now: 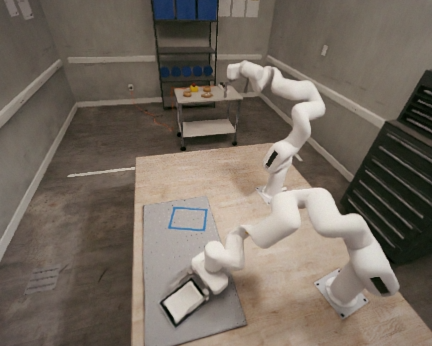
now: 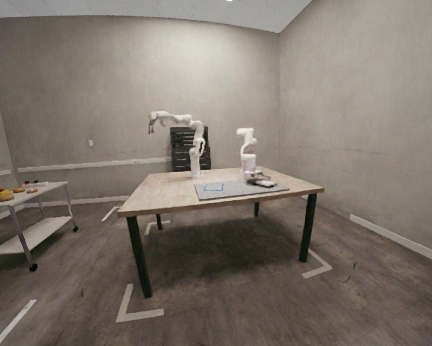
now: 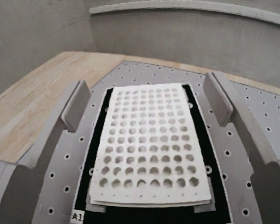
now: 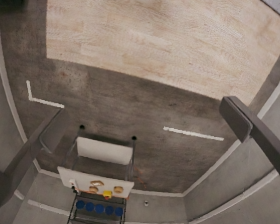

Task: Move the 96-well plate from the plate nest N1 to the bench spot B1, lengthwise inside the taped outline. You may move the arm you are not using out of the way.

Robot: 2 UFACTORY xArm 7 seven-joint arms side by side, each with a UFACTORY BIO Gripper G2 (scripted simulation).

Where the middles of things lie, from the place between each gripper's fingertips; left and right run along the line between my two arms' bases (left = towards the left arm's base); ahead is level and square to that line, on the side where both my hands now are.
My left gripper is now 40 mm above the white 96-well plate (image 3: 137,114).
I see the white 96-well plate 91 cm to the left of my right hand, 52 cm ahead of it and 47 cm below it.
